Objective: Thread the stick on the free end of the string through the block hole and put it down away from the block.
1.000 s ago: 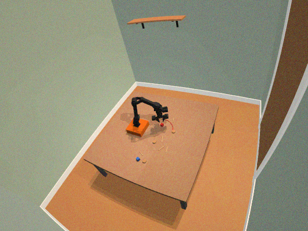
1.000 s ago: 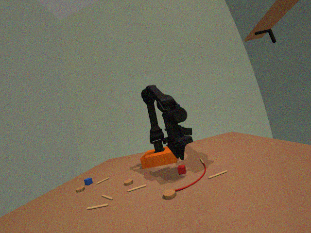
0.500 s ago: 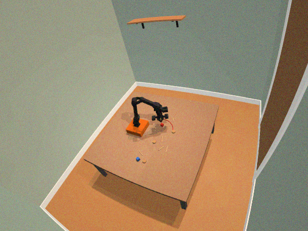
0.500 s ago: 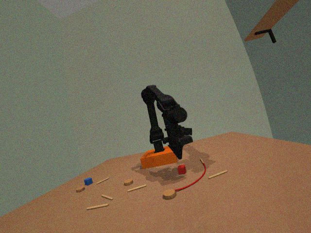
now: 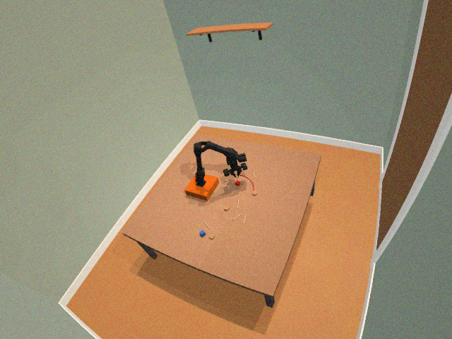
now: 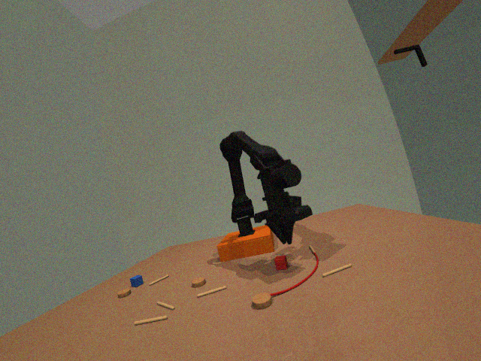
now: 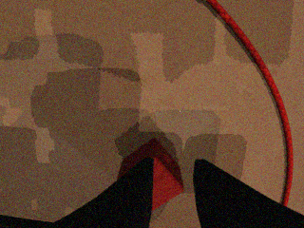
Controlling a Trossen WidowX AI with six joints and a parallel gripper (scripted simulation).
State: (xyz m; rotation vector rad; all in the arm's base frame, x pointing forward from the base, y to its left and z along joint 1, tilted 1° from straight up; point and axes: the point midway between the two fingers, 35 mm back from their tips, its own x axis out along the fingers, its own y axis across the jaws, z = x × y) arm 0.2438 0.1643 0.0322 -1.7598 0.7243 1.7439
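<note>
Now: the red block 40 mm below my gripper tip, 30 mm to the right of it and 10 mm ahead of it. The rest, counted from my gripper tip: thin stick (70 mm to the left, 60 mm below, 60 mm behind); then blue cube (550 mm to the right, 40 mm below, 10 mm behind); then round wooden button (180 mm ahead, 70 mm to the right, 50 mm below).
</note>
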